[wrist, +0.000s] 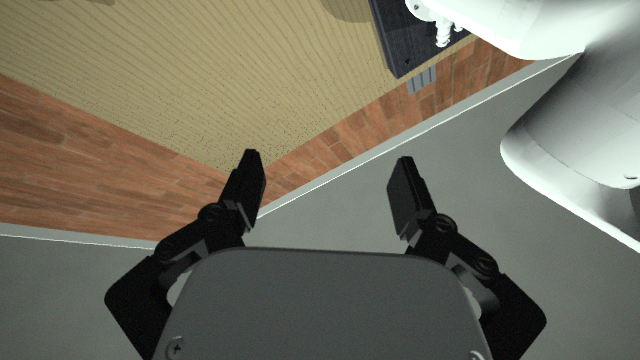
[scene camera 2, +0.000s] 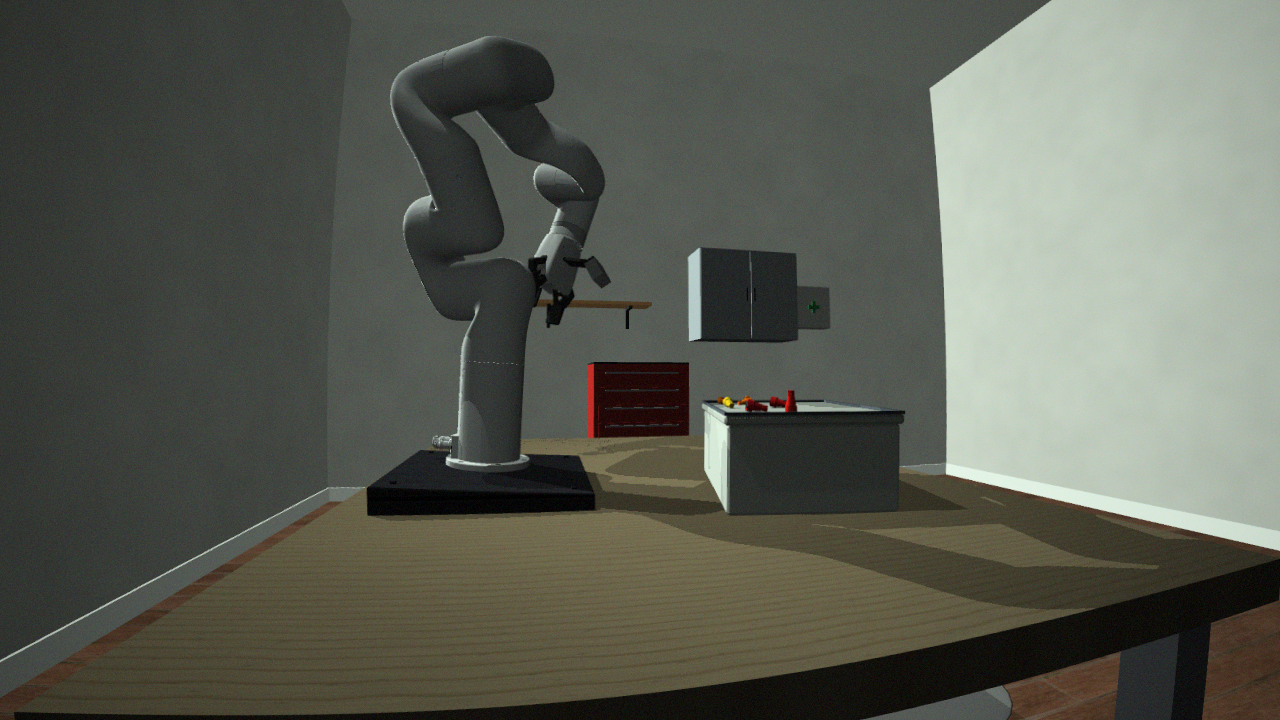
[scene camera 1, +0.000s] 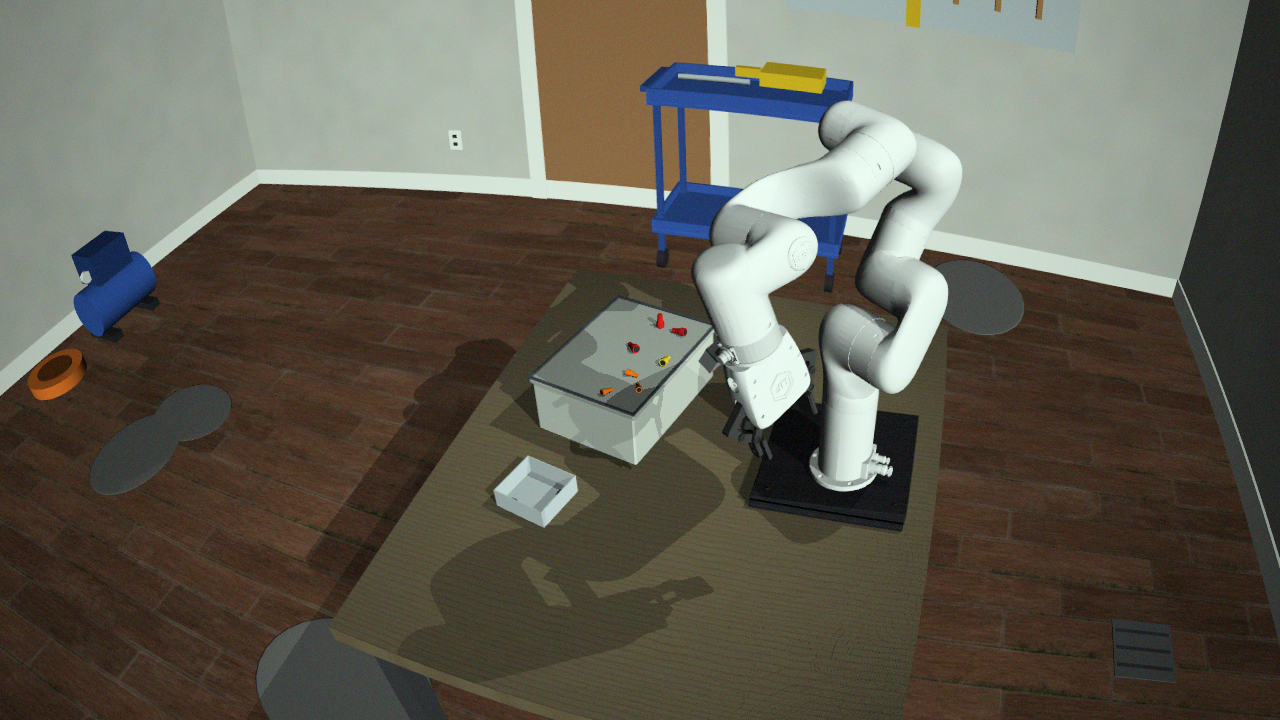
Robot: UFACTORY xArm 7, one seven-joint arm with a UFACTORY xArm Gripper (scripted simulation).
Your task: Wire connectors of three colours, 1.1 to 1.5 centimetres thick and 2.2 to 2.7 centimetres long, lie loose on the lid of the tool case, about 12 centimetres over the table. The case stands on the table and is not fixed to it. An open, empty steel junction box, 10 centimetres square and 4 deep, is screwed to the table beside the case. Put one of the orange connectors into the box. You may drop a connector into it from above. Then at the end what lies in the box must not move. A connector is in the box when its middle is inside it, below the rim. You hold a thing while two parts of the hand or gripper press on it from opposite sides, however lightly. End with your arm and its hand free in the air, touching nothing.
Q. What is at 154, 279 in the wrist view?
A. My gripper.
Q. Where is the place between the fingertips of my gripper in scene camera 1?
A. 786, 432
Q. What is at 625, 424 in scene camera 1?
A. A tool case.
